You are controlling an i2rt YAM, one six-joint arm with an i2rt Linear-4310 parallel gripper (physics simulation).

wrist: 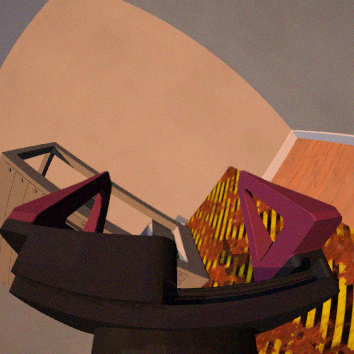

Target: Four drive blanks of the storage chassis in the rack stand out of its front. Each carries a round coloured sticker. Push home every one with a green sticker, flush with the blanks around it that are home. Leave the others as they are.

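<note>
My gripper (174, 177) is open, its two maroon fingers wide apart and no object visible between them. Behind and below the left finger, a tan rack (11, 185) with an open-topped frame shows at a slant, running from the left edge toward the lower middle. Its side panel has thin lines and small dark holes. The gripper's dark body hides much of the rack. The drive blanks and their coloured stickers cannot be made out in this view.
A rusty board with yellow and black stripes (215, 225) stands right of the rack, partly behind the right finger. A large tan surface (150, 100) lies beyond the fingers. An orange wood surface (315, 175) with a pale edge is at the right.
</note>
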